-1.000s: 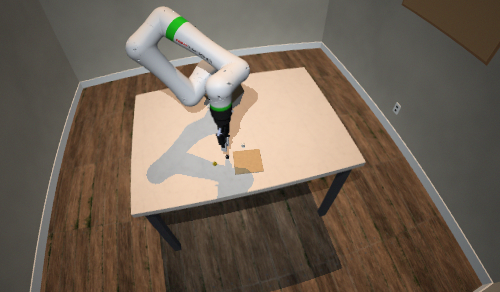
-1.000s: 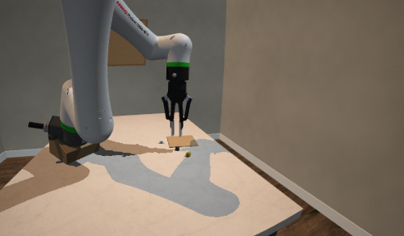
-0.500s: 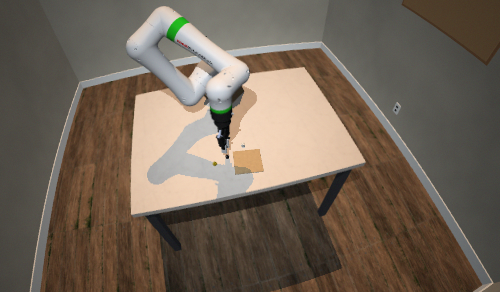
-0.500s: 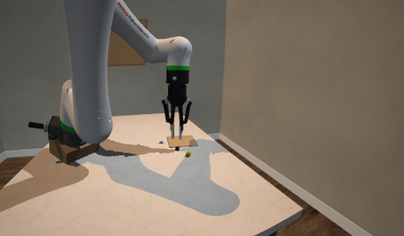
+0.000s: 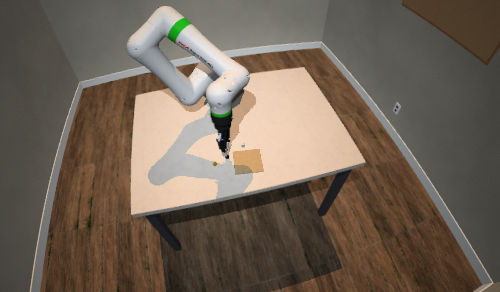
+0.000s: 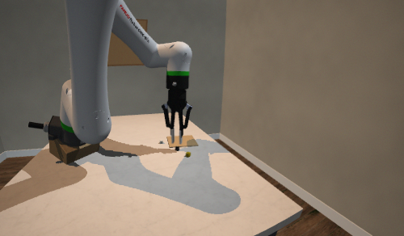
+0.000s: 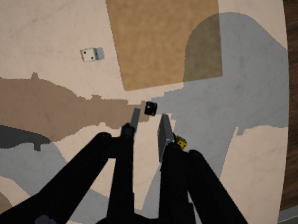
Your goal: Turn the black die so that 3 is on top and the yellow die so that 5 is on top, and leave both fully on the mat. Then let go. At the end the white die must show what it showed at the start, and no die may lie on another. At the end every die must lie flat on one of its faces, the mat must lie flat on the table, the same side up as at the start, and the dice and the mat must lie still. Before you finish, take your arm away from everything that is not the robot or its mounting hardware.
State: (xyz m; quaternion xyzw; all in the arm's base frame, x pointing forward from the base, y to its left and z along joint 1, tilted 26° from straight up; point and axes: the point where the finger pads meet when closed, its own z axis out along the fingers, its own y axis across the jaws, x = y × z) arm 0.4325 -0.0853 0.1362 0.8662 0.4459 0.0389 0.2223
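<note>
Right now the black die is 6 cm below my hand. From my hand the other things lie so: tan mat 7 cm ahead, 9 cm to the left, 7 cm below; white die 4 cm behind, 11 cm to the left, 6 cm below; yellow die 2 cm ahead, 7 cm to the right, 6 cm below.
</note>
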